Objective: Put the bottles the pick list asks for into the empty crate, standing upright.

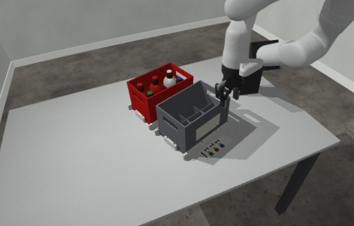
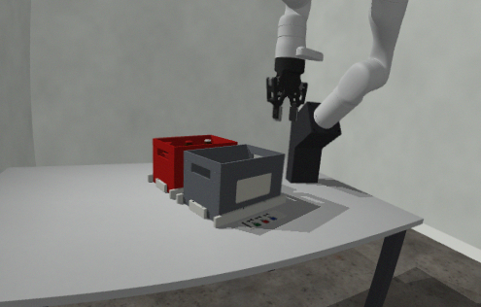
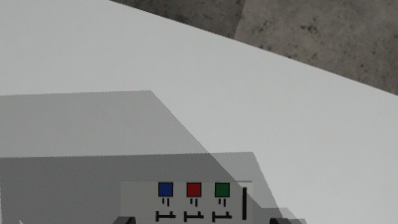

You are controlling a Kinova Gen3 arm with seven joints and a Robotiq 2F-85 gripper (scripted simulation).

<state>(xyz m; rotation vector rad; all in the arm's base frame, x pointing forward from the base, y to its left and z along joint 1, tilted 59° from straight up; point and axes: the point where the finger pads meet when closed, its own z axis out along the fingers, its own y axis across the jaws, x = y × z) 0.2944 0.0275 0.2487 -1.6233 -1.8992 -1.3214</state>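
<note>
Right now the green-label bottle is 200 mm ahead of my hand, 350 mm to the right of it and 230 mm below it. Round my hand: grey crate 50 mm ahead, 200 mm to the right, 230 mm below; then blue-label bottle 40 mm ahead, 400 mm to the right, 230 mm below; then pick list 60 mm to the right, 310 mm below.
</note>
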